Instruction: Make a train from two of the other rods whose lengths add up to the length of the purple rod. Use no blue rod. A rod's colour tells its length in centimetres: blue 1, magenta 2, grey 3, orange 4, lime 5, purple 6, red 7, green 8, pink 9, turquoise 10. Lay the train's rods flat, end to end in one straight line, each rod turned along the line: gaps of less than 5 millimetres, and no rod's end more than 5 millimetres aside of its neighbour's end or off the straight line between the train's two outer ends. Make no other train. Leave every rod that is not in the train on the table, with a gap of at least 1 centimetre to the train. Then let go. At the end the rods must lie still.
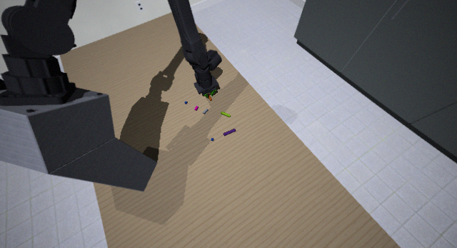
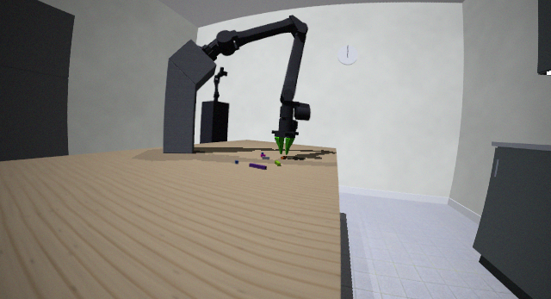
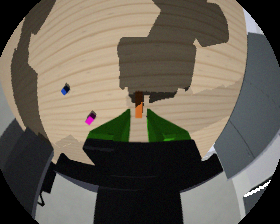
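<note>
Now: hand 20 mm above the orange rod. Round my hand: magenta rod (80 mm behind, 40 mm to the right, 20 mm below); lime rod (120 mm to the right, 50 mm ahead, 20 mm below); grey rod (70 mm to the right, 40 mm behind, 20 mm below).
</note>
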